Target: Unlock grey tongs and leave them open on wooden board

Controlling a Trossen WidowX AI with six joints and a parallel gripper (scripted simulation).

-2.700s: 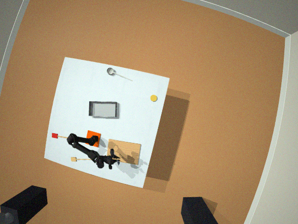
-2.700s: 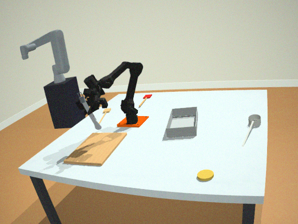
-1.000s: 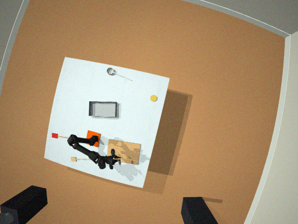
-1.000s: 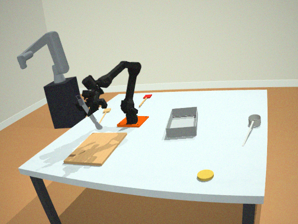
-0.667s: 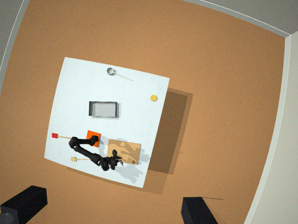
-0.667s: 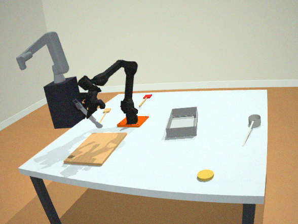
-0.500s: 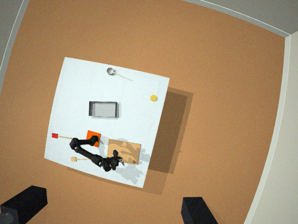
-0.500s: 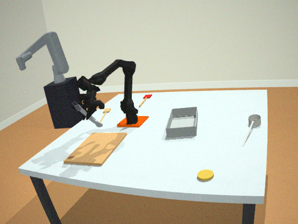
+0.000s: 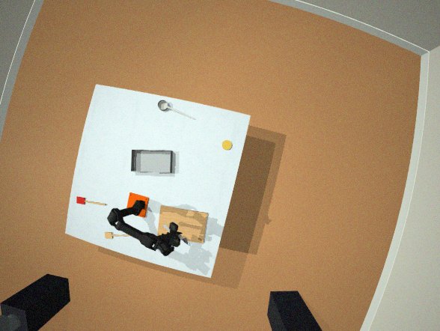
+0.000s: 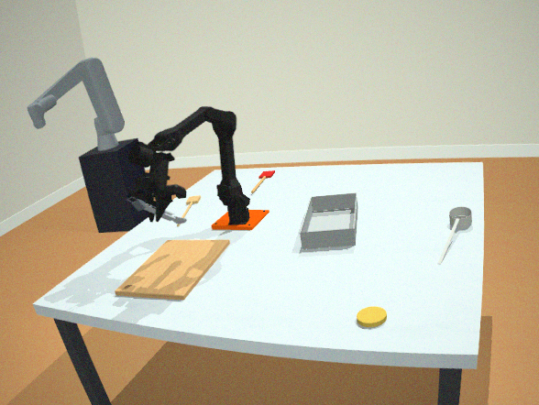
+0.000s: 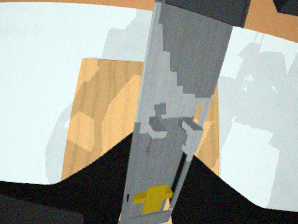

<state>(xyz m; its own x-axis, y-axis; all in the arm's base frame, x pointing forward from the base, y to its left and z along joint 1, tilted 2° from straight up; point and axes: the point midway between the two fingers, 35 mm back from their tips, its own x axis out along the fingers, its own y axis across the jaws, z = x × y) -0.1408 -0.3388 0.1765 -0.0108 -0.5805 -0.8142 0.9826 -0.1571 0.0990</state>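
The yellow lock piece lies 30 mm above my gripper tip and 20 mm to the left of it. The rest, counted from my gripper tip: grey roasting tin 470 mm ahead, 280 mm to the left, 150 mm below; wooden board 170 mm below, 30 mm to the left, 10 mm ahead; yellow disc 630 mm ahead, 270 mm to the right, 160 mm below.
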